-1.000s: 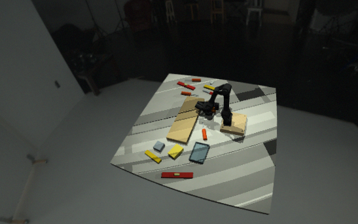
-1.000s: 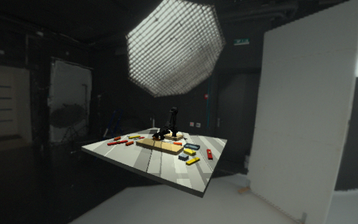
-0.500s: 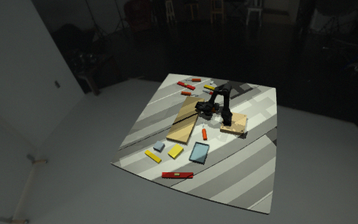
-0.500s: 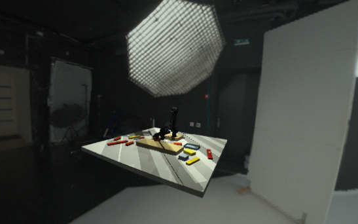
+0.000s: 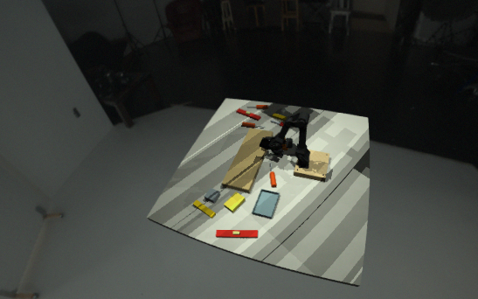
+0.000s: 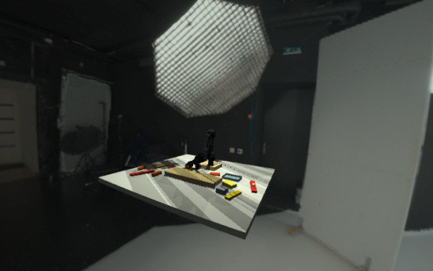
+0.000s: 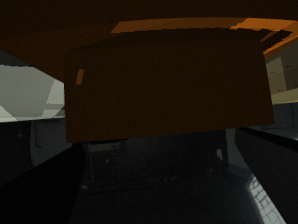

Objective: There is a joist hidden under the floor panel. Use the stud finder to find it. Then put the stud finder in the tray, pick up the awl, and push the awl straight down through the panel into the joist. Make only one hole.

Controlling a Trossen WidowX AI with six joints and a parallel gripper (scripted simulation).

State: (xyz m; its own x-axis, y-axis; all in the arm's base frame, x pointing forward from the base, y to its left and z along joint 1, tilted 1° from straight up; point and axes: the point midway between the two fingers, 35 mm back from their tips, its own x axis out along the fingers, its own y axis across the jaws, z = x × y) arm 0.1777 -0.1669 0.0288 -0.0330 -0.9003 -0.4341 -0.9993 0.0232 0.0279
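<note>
Now: gripper tip 1 cm past the stud finder, 2 cm to the right of it and 2 cm above it. Round my gripper tip: blue-grey tray (2 cm ahead, 49 cm to the left, 5 cm below); yellow block (20 cm ahead, 51 cm to the left, 5 cm below); awl (2 cm behind, 6 cm to the right, 6 cm below).
</note>
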